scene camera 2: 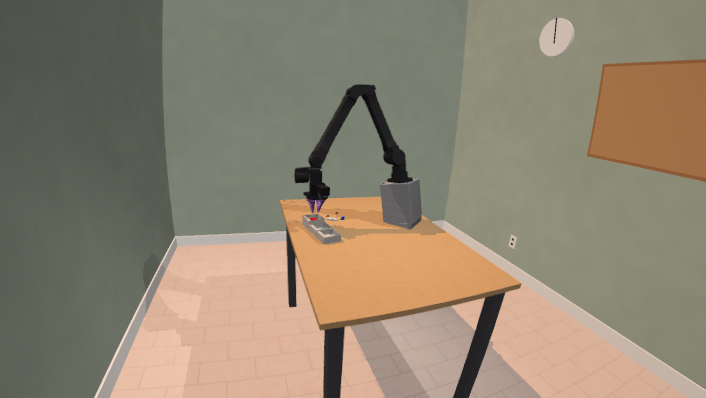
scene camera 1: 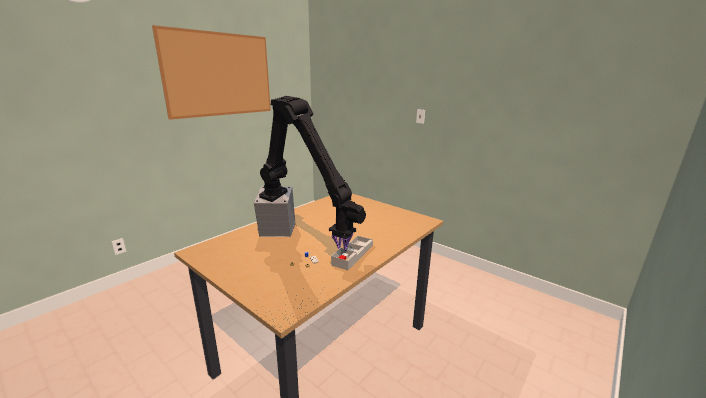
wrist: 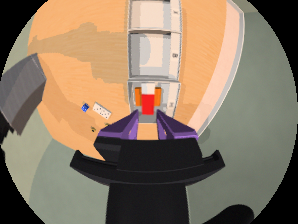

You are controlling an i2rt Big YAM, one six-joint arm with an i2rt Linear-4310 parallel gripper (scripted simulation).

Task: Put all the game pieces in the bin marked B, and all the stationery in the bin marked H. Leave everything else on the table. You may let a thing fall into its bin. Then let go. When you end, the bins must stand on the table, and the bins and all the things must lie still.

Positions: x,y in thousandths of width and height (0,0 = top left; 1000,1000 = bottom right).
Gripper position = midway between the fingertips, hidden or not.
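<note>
The gripper (wrist: 495,502) is visible in the wrist view, while scene camera 1 shows a three-compartment bin tray (scene camera 1: 509,617).
</note>
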